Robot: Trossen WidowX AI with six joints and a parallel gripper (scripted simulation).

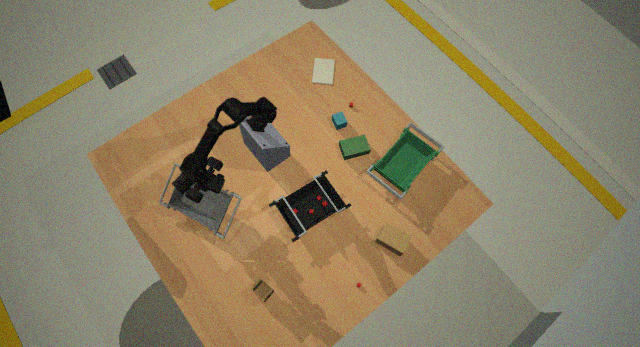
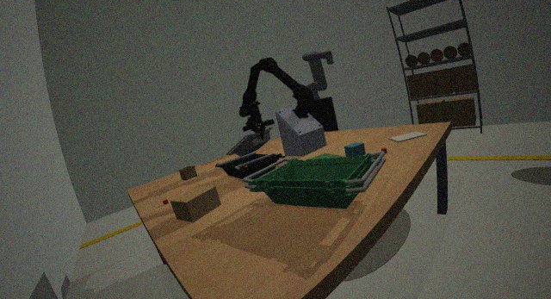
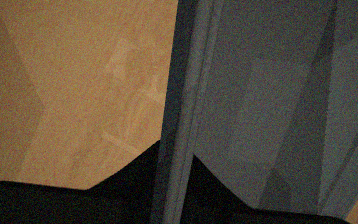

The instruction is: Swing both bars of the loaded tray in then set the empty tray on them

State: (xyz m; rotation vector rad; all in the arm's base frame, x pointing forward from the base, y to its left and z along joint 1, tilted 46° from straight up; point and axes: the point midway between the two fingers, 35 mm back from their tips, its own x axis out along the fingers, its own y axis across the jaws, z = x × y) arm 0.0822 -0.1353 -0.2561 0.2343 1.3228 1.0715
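The grey plastic tray lies 60 mm to the right of my gripper tip and 40 mm ahead of it. From my gripper tip the other things lie so: teal cube (650 mm to the left, 60 mm below); small brown box (470 mm ahead, 60 mm below, 20 mm to the right); green block (630 mm to the left, 140 mm ahead, 60 mm below).
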